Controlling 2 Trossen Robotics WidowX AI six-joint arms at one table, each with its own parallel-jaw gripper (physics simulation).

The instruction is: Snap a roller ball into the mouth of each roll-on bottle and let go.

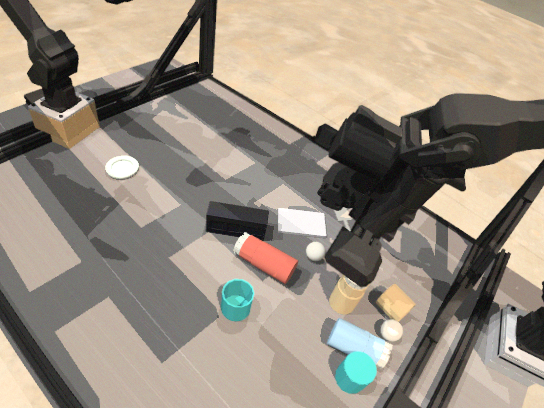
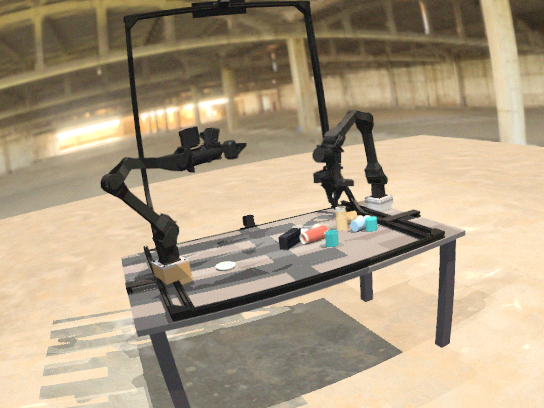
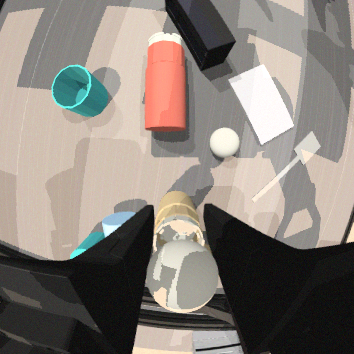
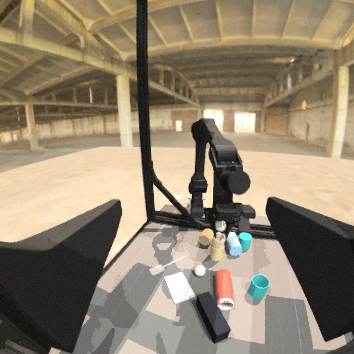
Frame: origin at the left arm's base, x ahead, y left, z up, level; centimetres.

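Seen in the pictures: left gripper, fingertip midpoint: (image 2: 332,203) (image 3: 178,210) (image 4: 220,237); right gripper, fingertip midpoint: (image 2: 238,144) (image 4: 194,205); left arm's base, origin of the base link: (image 1: 534,339) (image 2: 378,196) (image 4: 196,202); right arm's base, origin of the base link: (image 1: 61,102) (image 2: 169,260).
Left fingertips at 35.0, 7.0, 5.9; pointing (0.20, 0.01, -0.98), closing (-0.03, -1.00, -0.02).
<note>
Pixels of each thing's top centre, then the offset from my left fingertips to it, as dx, dy, dz.
- tan bottle, middle of its top: (image 3: 178,242) (image 1: 359,274) (image 4: 218,236) (image 2: 340,207) -3.7, +0.0, -2.6
- grey-white ball, middle of its top: (image 3: 184,302) (image 4: 220,220) -2.4, +0.0, +4.4
- red bottle, middle of its top: (image 3: 164,74) (image 1: 267,249) (image 4: 224,283) (image 2: 313,229) +11.5, +0.7, -7.1
- light-blue bottle, middle of its top: (image 1: 364,337) (image 2: 361,217) (image 4: 233,237) -8.6, +6.8, -7.2
- loose white ball, middle of its top: (image 3: 228,141) (image 1: 318,245) (image 4: 199,266) +4.5, -5.9, -8.1
- teal cup, middle of its top: (image 3: 69,85) (image 1: 238,292) (image 4: 260,280) (image 2: 331,232) +11.2, +10.7, -6.7
- second teal cylinder, middle of its top: (image 1: 360,367) (image 2: 370,218) (image 4: 245,235) -9.6, +11.5, -7.1
- tan block, middle of its top: (image 1: 401,296) (image 4: 206,231) (image 2: 349,212) -11.9, -3.2, -7.0
- black box, middle of its top: (image 3: 198,6) (image 1: 238,212) (image 4: 212,310) (image 2: 289,232) +19.7, -3.2, -6.7
- white card, middle of its top: (image 3: 263,102) (image 1: 301,221) (image 4: 178,285) +9.9, -12.0, -11.1
- pale spatula, middle of its top: (image 3: 287,167) (image 1: 348,229) (image 4: 168,263) +0.9, -16.2, -11.5
- white dish, middle of its top: (image 1: 122,166) (image 2: 225,265) +48.2, -2.9, -10.8
A tan bottle (image 1: 346,296) (image 2: 341,220) (image 4: 217,250) stands upright with its clear mouth up. My left gripper (image 2: 335,204) (image 3: 178,210) is above it, shut on a grey-white ball (image 3: 182,275) (image 4: 220,226) close over the mouth; contact is unclear. A red bottle (image 1: 267,259) (image 3: 166,90) (image 4: 224,285) lies on its side. A light-blue bottle (image 1: 350,340) (image 4: 233,245) also lies on its side. One loose white ball (image 1: 315,251) (image 3: 224,142) (image 4: 200,270) is near the red bottle; another ball (image 1: 391,330) is beside the blue bottle's mouth. My right gripper (image 2: 242,147) is open and empty, high up.
A teal cup (image 1: 237,300) (image 3: 80,92) stands near the red bottle. A second teal cylinder (image 1: 356,372) is against the blue bottle, and a tan block (image 1: 396,302) is beside the tan bottle. A black box (image 1: 237,219), white card (image 1: 302,222), pale spatula (image 3: 277,175) and white dish (image 1: 122,167) lie on the table.
</note>
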